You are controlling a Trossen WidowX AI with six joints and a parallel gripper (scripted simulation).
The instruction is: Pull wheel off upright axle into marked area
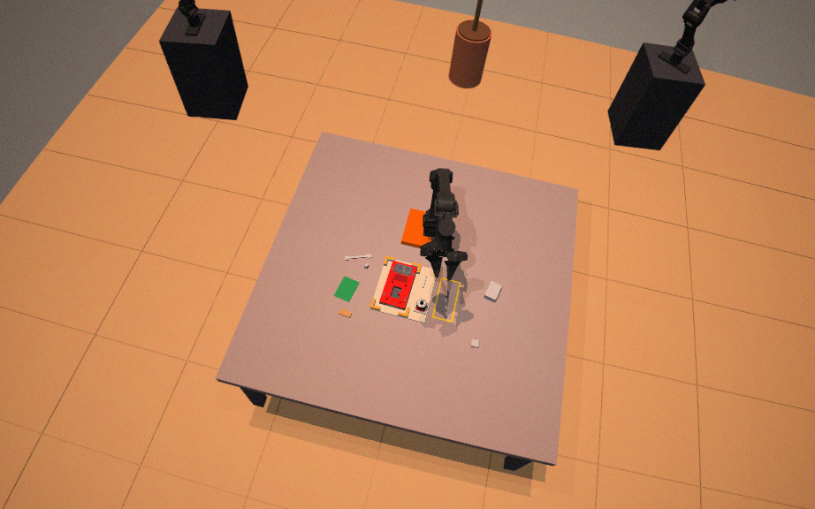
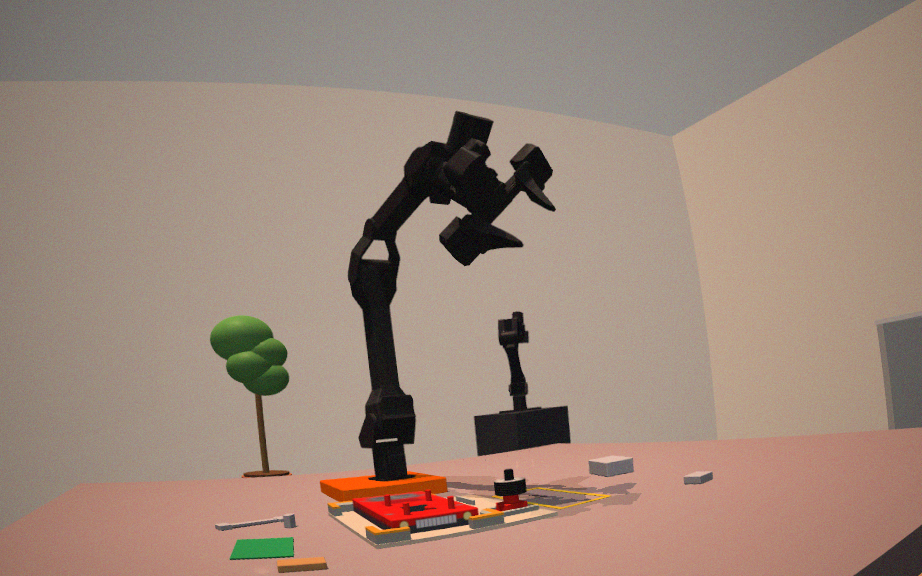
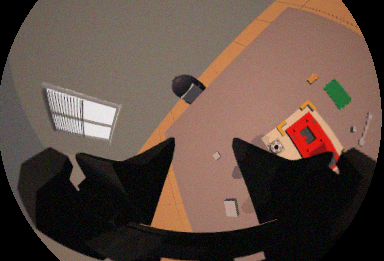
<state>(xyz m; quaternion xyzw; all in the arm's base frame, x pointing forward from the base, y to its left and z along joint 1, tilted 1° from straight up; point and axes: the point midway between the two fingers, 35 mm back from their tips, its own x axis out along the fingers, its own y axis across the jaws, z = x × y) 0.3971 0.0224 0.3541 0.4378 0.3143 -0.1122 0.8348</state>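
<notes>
The wheel is 50 mm behind my gripper tip, 50 mm to the right of it and 330 mm below it. From my gripper tip the other things lie so: grey cube (80 mm ahead, 180 mm to the left, 360 mm below); green card (110 mm behind, 360 mm to the right, 360 mm below); orange block (350 mm to the right, 360 mm below).
</notes>
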